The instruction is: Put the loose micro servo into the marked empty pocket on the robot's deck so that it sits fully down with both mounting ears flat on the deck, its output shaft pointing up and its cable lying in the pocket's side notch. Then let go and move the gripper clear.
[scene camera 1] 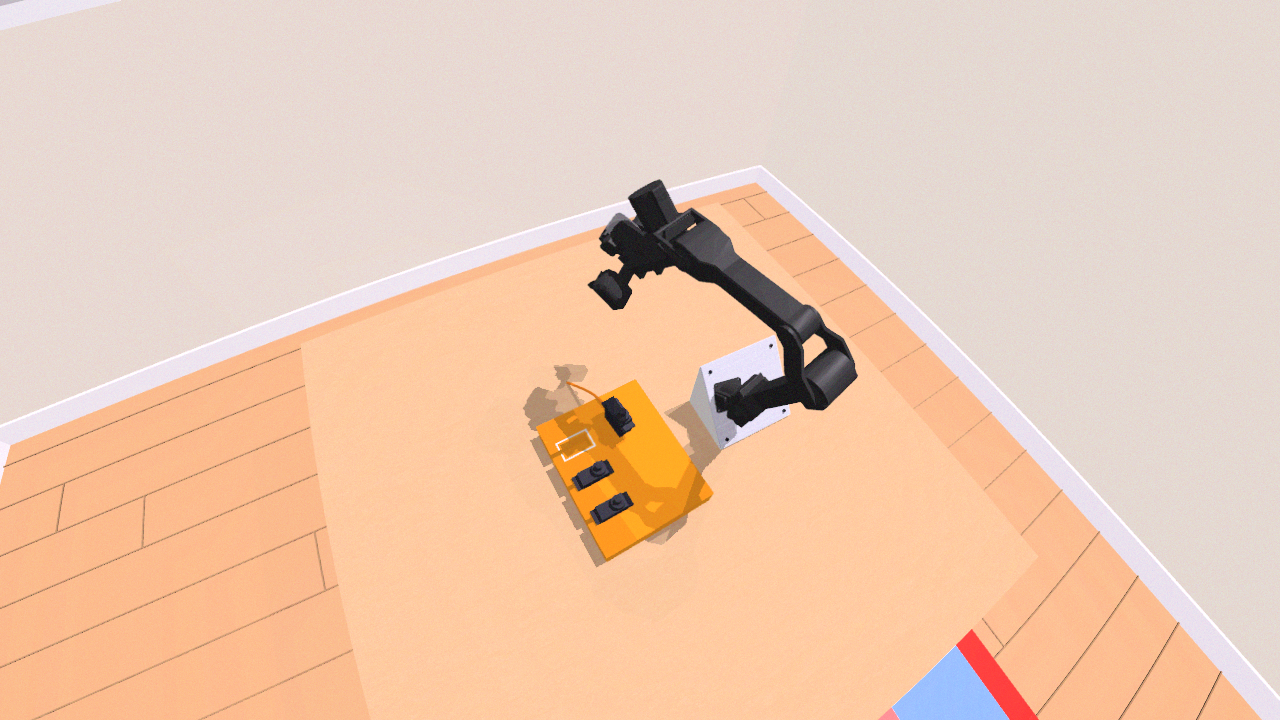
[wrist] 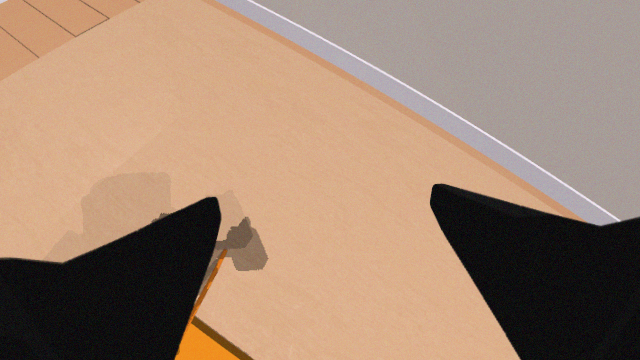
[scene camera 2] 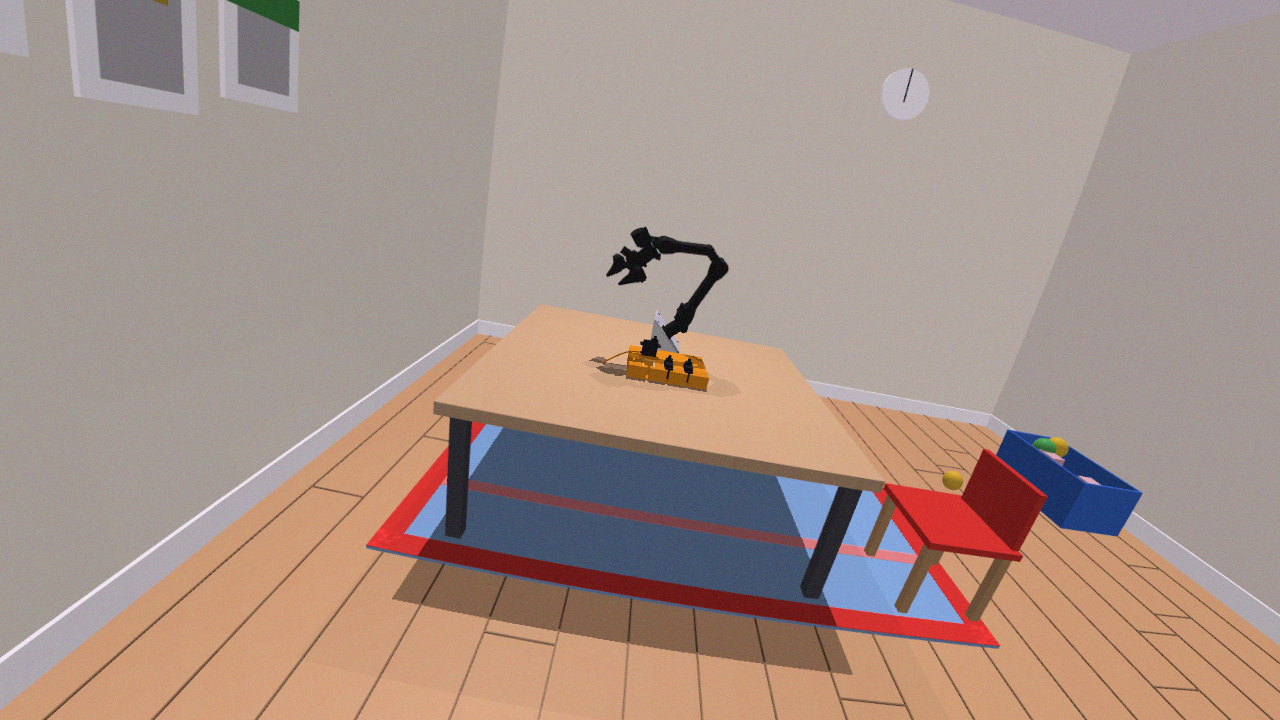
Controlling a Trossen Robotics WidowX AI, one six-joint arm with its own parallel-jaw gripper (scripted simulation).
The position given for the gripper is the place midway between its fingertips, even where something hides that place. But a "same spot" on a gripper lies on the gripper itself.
Scene:
The gripper shows in scene camera 1 (600,268), in the wrist view and in scene camera 2. The same spot on the gripper: (wrist: 549,280) is (scene camera 2: 616,267).

